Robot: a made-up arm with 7 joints.
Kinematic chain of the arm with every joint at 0, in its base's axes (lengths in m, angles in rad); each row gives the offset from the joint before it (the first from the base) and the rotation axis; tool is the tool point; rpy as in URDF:
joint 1: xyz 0 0 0.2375 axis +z
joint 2: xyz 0 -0.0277 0.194 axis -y
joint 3: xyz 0 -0.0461 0.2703 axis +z
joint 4: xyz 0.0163 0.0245 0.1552 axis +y
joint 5: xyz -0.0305 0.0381 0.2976 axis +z
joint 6: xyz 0 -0.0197 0.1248 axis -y
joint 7: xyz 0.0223 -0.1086 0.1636 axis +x
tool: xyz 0 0 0 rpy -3.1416 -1.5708 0
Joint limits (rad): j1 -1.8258..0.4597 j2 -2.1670..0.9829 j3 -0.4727..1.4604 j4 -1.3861..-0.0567 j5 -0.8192..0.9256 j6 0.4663..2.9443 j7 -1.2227..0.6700
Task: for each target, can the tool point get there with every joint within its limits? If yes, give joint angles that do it. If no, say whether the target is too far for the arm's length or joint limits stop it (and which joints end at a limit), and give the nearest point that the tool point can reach.
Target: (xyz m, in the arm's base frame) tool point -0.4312 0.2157 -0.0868
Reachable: no: joint limits stop it (at a limit: joint 2, joint 4, joint 5) | nearest point -0.4983 0.2492 0.1553 | short by 0.253 m
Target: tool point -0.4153 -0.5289 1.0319
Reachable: yes | joints 0.0524 0.3046 0.9840 -0.8123 -0.2700 0.6857 -0.1605
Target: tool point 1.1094 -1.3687 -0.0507
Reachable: no: too far | nearest point 0.6226 -0.7681 0.1609 | short by 0.802 m
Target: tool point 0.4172 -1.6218 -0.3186
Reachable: no: too far | nearest point 0.2331 -0.9060 0.0125 | short by 0.810 m
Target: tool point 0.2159 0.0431 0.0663
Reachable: no: joint limits stop it (at a limit: joint 1, joint 2, joint 3, joint 4, joint 6) | nearest point 0.4490 -0.1491 0.1451 | short by 0.312 m
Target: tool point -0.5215 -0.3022 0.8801
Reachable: yes | joints -0.4552 0.2988 1.2746 -0.8512 -0.6282 1.6726 0.0339
